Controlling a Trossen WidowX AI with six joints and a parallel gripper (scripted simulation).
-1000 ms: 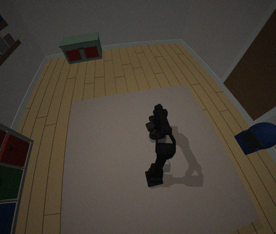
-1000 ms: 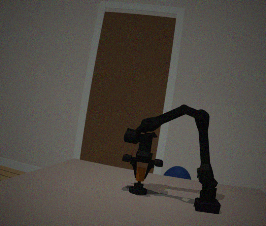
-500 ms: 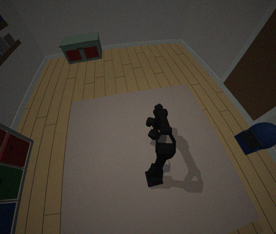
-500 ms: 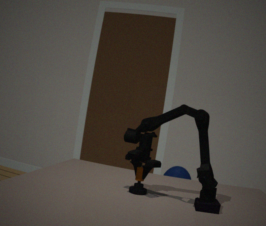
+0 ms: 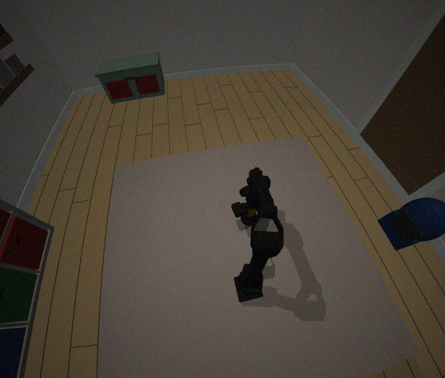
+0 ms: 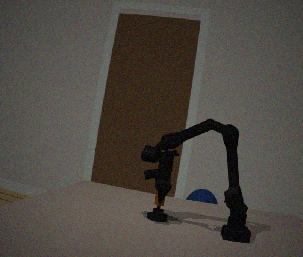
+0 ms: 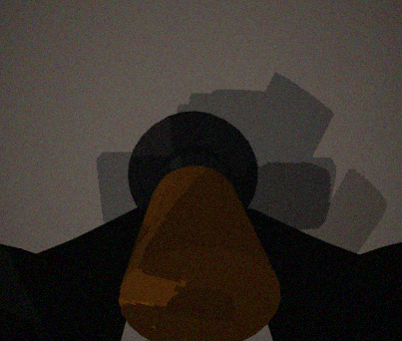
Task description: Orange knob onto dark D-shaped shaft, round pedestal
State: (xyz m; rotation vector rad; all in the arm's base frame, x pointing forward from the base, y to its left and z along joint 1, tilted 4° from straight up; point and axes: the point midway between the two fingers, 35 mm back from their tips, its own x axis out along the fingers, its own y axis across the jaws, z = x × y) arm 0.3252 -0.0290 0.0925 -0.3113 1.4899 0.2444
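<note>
The orange knob is 2 cm above my gripper tip. The rest, counted from my gripper tip: dark round pedestal (4 cm below).
</note>
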